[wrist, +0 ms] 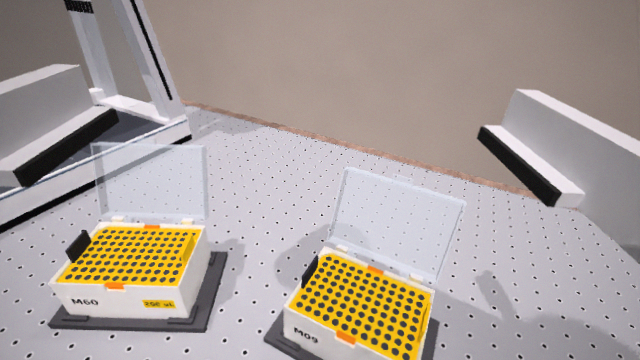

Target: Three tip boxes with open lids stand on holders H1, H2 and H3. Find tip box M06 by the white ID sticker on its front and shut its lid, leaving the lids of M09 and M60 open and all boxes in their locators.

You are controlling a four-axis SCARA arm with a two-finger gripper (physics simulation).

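Frame: origin at the arm's base, x right, y up, z back, level; centimetres.
Seen in the pictures: gripper, between the fingertips: (303, 102).
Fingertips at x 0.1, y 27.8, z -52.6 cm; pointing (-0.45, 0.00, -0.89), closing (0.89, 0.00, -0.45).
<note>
Pixels of each thing's top centre, then the offset from my fingertips to it. "spot": a spot on its surface instead. Level surfaces: height alone.
- Tip box M60, a spot on its surface: (130, 300) spot: dx -17.5, dy -22.7, dz +1.5 cm
- dark holder, a spot on its surface: (215, 290) spot: dx -13.2, dy -25.8, dz -4.8 cm
- Tip box M09, a spot on its surface: (320, 339) spot: dx +0.4, dy -22.7, dz -3.8 cm
- white frame with uprights, a spot on its surface: (155, 60) spot: dx -48.5, dy -10.0, dz -30.3 cm
- perforated grey table, height of its surface: dy -26.5 cm
Tip box M60 (130, 300) stands on a dark holder (215, 290) at the lower left, its clear lid (155, 182) open and upright at the back. Tip box M09 (320, 339) stands on another dark holder (430, 335) at the lower middle, its clear lid (397, 225) open too. Both show yellow racks with dark holes. M09 is cut off by the bottom edge. Tip box M06 does not show in the view. My gripper (303, 102) is open and empty, its two fingers wide apart at the left and right sides, above the boxes.
A white frame with uprights (155, 60) stands on a base at the upper left, behind the left finger. The perforated grey table (260, 200) ends at a brown edge (350, 146) at the back. Shadows fall on the table at the lower right.
</note>
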